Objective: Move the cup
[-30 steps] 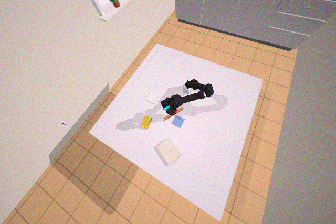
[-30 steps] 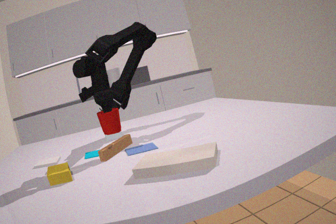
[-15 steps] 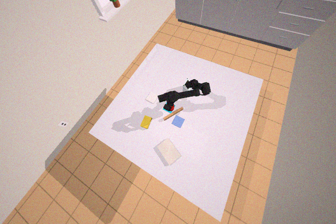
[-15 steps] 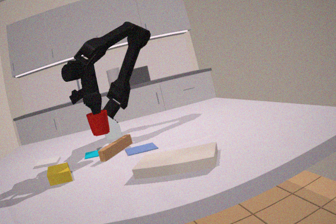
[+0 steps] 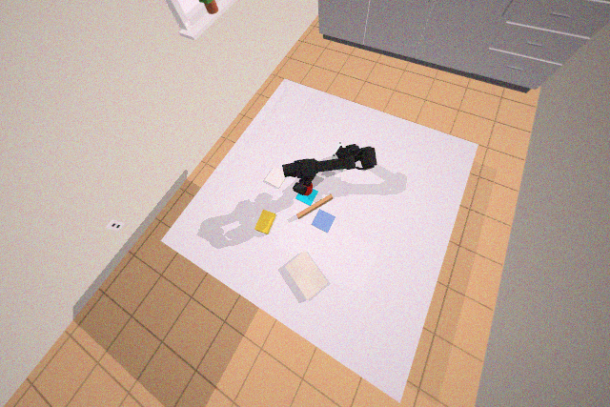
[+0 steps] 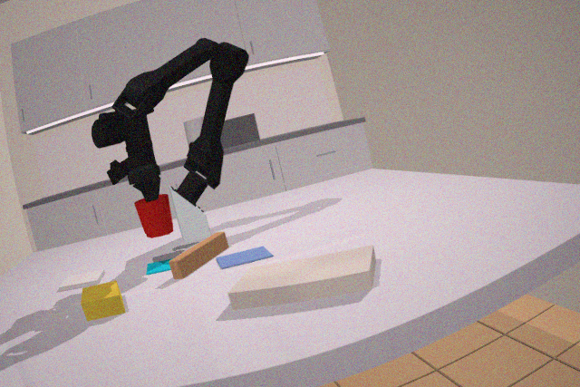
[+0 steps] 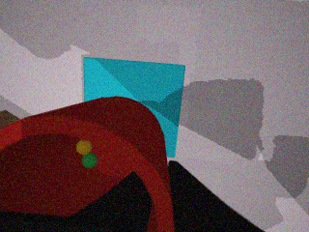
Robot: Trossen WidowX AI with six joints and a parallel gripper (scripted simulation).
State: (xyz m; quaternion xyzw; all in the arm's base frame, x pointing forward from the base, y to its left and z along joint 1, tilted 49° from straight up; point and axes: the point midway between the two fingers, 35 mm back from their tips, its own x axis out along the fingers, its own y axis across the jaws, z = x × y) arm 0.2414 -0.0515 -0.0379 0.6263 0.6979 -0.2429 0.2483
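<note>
Right now the green marble is 4 cm ahead of my gripper tip, 2 cm to the left of it and 2 cm below it. From my gripper tip the other things lie so: wooden plank (7 cm ahead, 7 cm to the left, 9 cm below); red cup (3 cm ahead); yellow marble (5 cm ahead, 1 cm to the left, 2 cm below).
</note>
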